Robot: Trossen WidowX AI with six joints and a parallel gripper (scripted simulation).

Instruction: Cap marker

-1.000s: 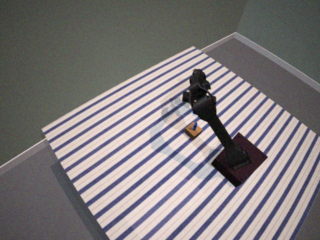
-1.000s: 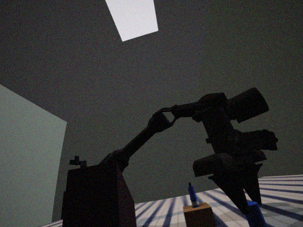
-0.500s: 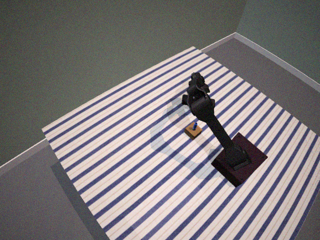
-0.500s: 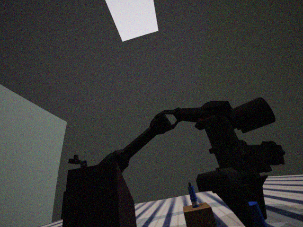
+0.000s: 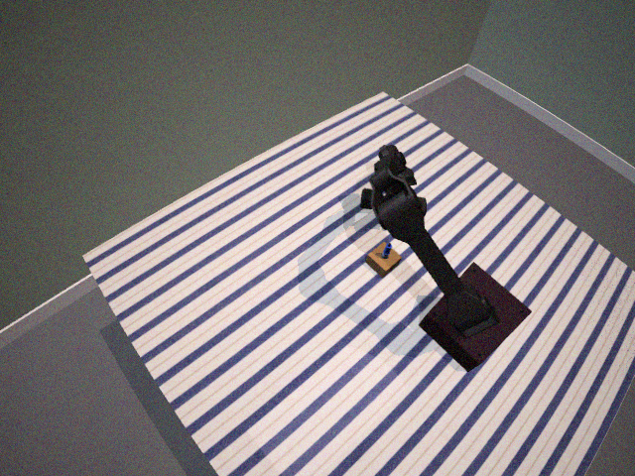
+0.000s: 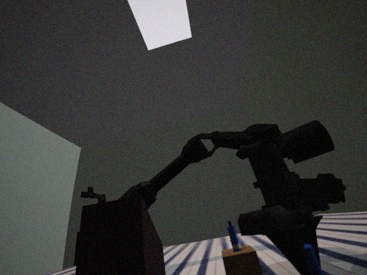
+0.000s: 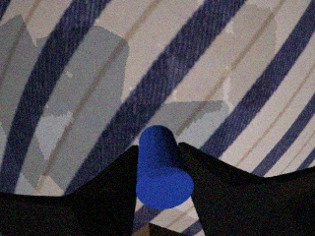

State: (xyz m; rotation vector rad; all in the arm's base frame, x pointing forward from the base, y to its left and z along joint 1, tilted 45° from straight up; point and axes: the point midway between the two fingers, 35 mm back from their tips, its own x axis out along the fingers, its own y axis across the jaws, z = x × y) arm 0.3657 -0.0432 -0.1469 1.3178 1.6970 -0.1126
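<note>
Right now my gripper tip is 12 cm to the right of the brown holder block, 8 cm past it and 1 cm below it. The rest, counted from my gripper tip: blue cap (1 cm above).
</note>
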